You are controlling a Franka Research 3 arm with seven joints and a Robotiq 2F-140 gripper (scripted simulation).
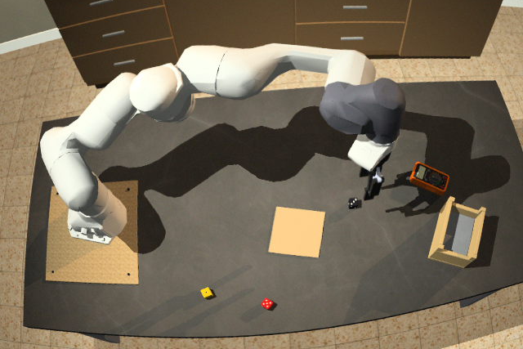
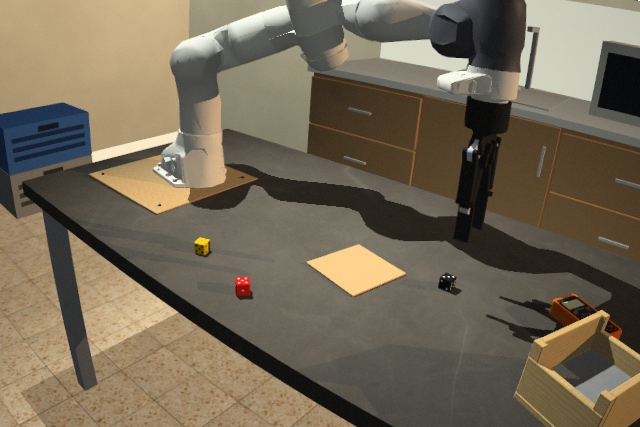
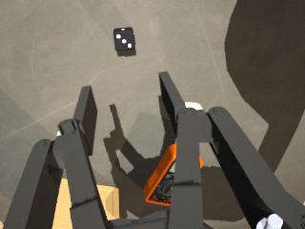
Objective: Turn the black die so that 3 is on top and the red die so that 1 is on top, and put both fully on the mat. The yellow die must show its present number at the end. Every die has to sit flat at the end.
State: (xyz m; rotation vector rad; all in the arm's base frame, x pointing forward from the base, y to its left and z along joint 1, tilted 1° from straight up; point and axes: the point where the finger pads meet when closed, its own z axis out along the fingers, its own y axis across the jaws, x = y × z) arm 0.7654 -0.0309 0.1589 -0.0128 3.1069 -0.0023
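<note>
Right now my hand is 140 mm above the black die and 20 mm past it. Round my hand: wooden box 290 mm ahead, 160 mm to the right, 110 mm below; then tan mat 190 mm behind, 150 mm below, 60 mm to the right; then orange multimeter 250 mm ahead, 140 mm below, 50 mm to the left.
</note>
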